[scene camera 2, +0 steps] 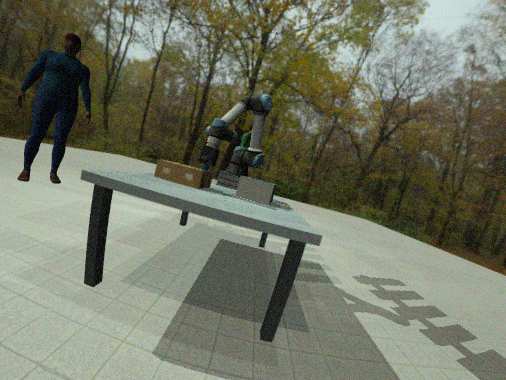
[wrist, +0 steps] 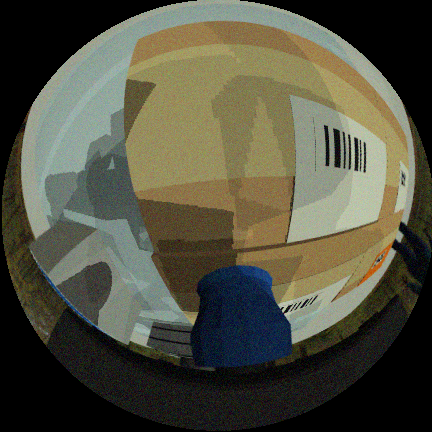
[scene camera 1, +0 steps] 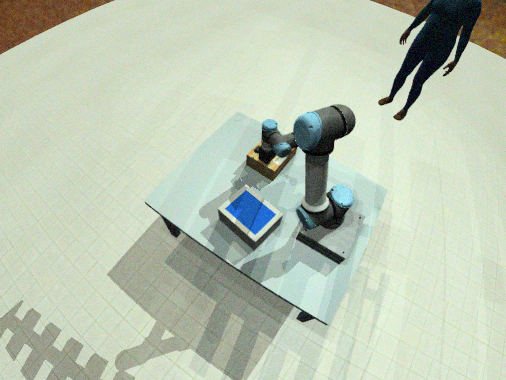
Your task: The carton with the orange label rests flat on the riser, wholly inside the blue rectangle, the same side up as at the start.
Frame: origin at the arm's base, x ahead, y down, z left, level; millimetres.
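Seen in the pictures: end effector, tool point: (wrist: 235, 272); arm's base, origin of the base link: (scene camera 2: 233, 174).
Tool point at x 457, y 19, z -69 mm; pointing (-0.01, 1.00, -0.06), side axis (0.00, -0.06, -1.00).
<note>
Offsets run from my tool point to a thing's top centre. Level surfaces: height alone.
The brown carton @(dx +75, dy -11, dz -30 mm) (scene camera 1: 268, 168) (scene camera 2: 180, 174) (wrist: 189, 153) lies flat on the table at the back, white barcode labels up. Its orange label @(dx -26, dy -11, dz -178 mm) (wrist: 376, 262) shows at the far right of the wrist view. My blue suction cup (scene camera 1: 266, 155) (scene camera 2: 205, 168) (wrist: 238, 282) is down on the carton's top near one edge and holds on to it. The carton fills most of the wrist view. The grey riser @(dx -138, dy -34, dz +318 mm) (scene camera 1: 227, 218) (scene camera 2: 255, 189) (wrist: 60, 245) with the blue rectangle @(dx -138, dy -34, dz +318 mm) (scene camera 1: 250, 212) on top stands apart from the carton, nearer the table's front, and nothing lies on it.
The arm's base plate (scene camera 1: 327, 235) sits at the right of the glassy table @(dy +86 mm) (scene camera 1: 187, 177) (scene camera 2: 214, 207), beside the riser. A person in dark blue (scene camera 1: 417, 56) (scene camera 2: 72, 87) stands on the tiled floor beyond the table.
</note>
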